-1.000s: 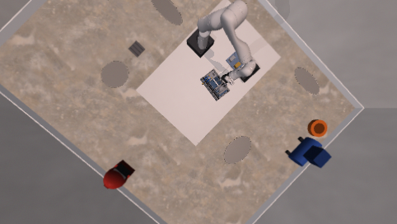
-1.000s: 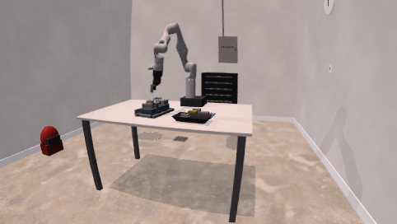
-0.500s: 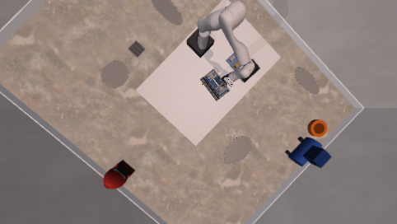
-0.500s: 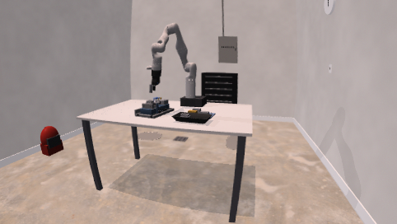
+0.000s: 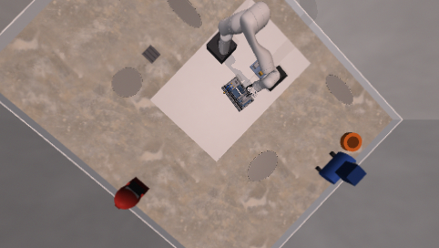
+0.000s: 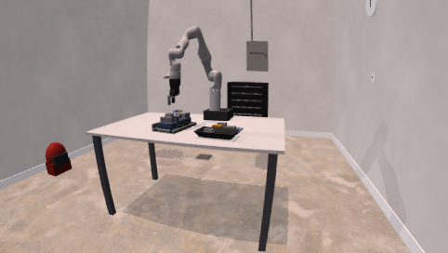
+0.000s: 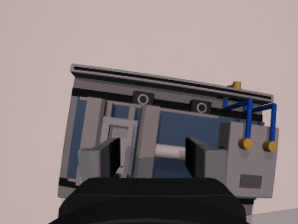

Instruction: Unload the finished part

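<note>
My gripper is now 12 cm above the screw rod and 6 cm past it. Also, from my hand: orange block 32 cm to the left, 17 cm below, 5 cm behind; blue plate 36 cm to the left, 19 cm below, 9 cm behind; vise 16 cm below, 4 cm behind.
</note>
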